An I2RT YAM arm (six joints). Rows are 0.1 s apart.
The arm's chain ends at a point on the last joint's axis. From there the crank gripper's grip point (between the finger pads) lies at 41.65 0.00 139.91 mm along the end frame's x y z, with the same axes.
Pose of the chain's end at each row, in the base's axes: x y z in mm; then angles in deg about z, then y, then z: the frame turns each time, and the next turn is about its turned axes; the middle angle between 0 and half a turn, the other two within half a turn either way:
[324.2, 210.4, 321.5, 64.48, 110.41, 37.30]
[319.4, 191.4, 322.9, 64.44, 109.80, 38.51]
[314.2, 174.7, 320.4, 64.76, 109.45, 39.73]
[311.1, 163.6, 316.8, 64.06, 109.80, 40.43]
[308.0, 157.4, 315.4, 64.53, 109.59, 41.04]
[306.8, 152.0, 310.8, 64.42, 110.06, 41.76]
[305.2, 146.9, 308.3, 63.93, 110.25, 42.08]
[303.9, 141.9, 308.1, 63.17, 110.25, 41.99]
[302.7, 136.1, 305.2, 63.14, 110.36, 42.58]
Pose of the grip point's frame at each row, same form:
[352.9, 329.2, 241.7, 64.48, 110.41, 37.30]
[348.0, 311.4, 244.8, 64.44, 109.80, 38.51]
[341.8, 295.7, 243.6, 64.76, 109.45, 39.73]
[339.7, 284.1, 239.6, 64.06, 109.80, 40.43]
[335.5, 278.7, 238.9, 64.53, 109.59, 41.04]
[333.9, 272.9, 233.6, 64.42, 110.06, 41.76]
[333.1, 267.5, 230.9, 63.93, 110.25, 42.08]
[333.4, 262.0, 230.6, 63.17, 110.25, 41.99]
[332.0, 256.3, 227.8, 63.14, 110.36, 42.58]

